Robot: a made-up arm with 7 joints. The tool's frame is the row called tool.
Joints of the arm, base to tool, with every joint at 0 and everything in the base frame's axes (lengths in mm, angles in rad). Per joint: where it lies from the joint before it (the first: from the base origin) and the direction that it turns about. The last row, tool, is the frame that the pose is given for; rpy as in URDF.
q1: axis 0 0 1 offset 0 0 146
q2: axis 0 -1 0 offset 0 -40 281
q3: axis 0 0 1 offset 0 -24 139
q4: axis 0 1 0 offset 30 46 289
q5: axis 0 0 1 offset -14 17 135
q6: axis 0 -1 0 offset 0 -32 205
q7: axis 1 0 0 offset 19 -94 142
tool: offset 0 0 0 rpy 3.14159 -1.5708 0
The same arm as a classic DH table. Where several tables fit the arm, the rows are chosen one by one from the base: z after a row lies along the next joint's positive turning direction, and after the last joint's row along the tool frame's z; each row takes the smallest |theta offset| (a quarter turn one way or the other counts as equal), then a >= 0, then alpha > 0; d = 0 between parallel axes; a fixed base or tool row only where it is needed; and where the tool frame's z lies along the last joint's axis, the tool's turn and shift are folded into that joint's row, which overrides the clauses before.
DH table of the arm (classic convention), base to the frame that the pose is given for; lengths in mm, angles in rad. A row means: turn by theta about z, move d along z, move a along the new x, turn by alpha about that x. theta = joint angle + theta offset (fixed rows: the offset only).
q1: a 0  alpha 1.5708  d 427  theta_offset 0
q2: a 0  alpha -1.5708  d 64  theta_offset 0
q3: a 30  alpha -1.5708  d 428  theta_offset 0
q4: a -14  alpha 1.5708  d 63  theta_offset 0
q5: a 0  alpha 1.5708  d 340  theta_offset 0
q6: a 142  alpha 1.5708  d 126  theta_offset 1.5708
q7: a 0  alpha 0  d 19  theta_offset 0

